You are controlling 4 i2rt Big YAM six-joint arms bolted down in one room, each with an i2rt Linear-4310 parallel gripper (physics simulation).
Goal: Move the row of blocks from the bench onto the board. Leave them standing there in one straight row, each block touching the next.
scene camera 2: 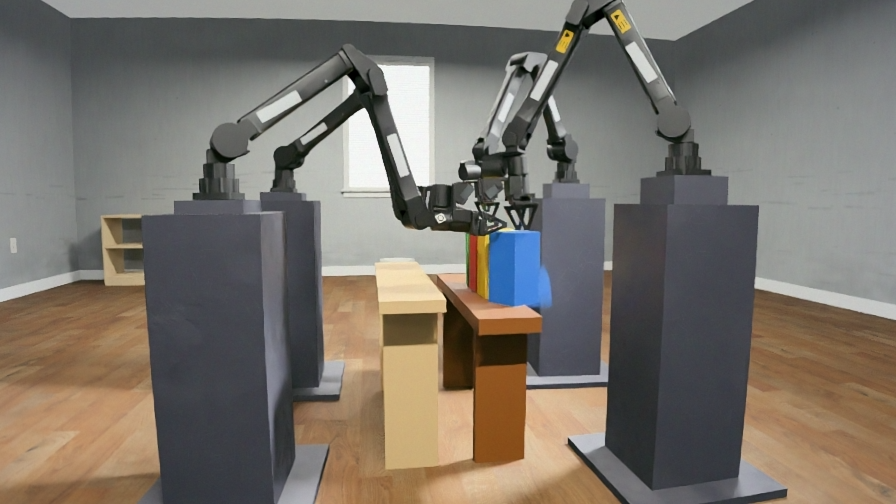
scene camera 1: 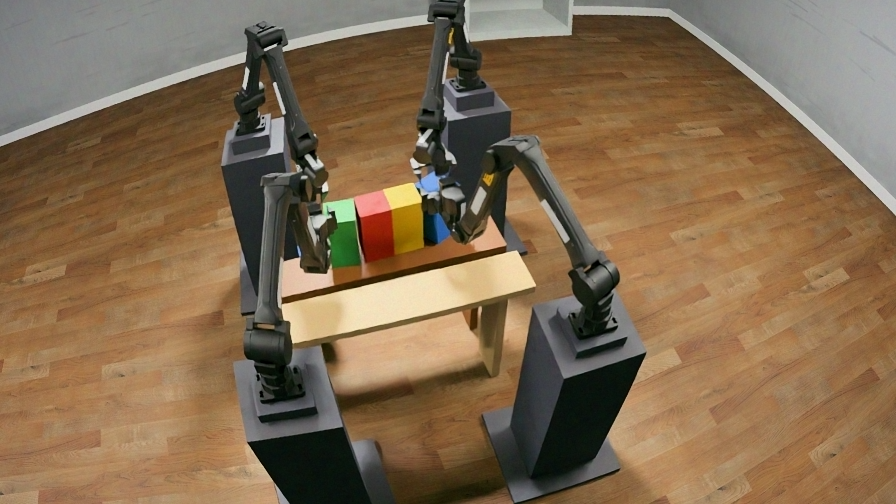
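Note:
On the brown bench (scene camera 1: 491,238) (scene camera 2: 508,324), green (scene camera 1: 344,236), red (scene camera 1: 375,228) and yellow (scene camera 1: 407,219) (scene camera 2: 483,269) blocks stand upright; a narrow gap parts green from red. A blue block (scene camera 1: 436,230) (scene camera 2: 513,269) stands turned at the right end. Another blue patch (scene camera 2: 545,288) shows low behind it in scene camera 2; its block is mostly hidden. The pale board (scene camera 1: 407,297) (scene camera 2: 410,305) bears no block. The near right arm's gripper (scene camera 1: 429,203) and far right arm's gripper (scene camera 1: 432,170) are by the right blue block. Both left arms' grippers are by the green block. Finger states are unclear.
The board runs alongside the bench, slightly nearer in scene camera 1. Four dark pedestals (scene camera 1: 579,401) (scene camera 2: 701,351) surround them. The arms crowd close together over the blocks. A pale shelf unit (scene camera 2: 112,250) stands by the back left wall in scene camera 2.

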